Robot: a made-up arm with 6 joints. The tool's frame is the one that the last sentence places.
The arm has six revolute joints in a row. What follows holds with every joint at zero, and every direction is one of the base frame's.
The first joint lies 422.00 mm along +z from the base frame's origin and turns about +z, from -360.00 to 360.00 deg.
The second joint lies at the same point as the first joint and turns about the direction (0, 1, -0.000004), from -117.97 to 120.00 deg.
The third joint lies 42.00 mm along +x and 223.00 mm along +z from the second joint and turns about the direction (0, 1, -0.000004), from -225.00 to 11.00 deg.
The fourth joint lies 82.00 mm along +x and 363.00 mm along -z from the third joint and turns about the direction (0, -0.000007, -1), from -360.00 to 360.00 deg.
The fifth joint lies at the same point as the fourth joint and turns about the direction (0, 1, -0.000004), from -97.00 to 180.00 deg.
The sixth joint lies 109.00 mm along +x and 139.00 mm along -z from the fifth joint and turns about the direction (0, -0.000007, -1), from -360.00 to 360.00 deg.
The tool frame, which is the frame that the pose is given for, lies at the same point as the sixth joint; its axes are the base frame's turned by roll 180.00, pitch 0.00 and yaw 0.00 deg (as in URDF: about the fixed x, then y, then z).
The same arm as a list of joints. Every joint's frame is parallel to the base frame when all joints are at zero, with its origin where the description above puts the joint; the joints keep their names.
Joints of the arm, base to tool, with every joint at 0 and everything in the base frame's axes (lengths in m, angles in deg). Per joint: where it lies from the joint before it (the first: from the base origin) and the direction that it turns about. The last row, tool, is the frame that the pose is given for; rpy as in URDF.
joint 1: offset 0 0 0.422 axis +z
joint 2: offset 0 0 0 axis +y
joint 3: offset 0.042 0 0.223 axis +y
joint 4: offset 0.082 0 -0.363 axis -z
joint 5: offset 0 0 0 axis +y
joint 6: offset 0.109 0 -0.139 axis -z
tool: offset 0 0 0 rpy 180 0 0
Joint limits (deg, base to tool): -360..360 -117.97..120 -225..11 -360..360 -97..180 -360..360

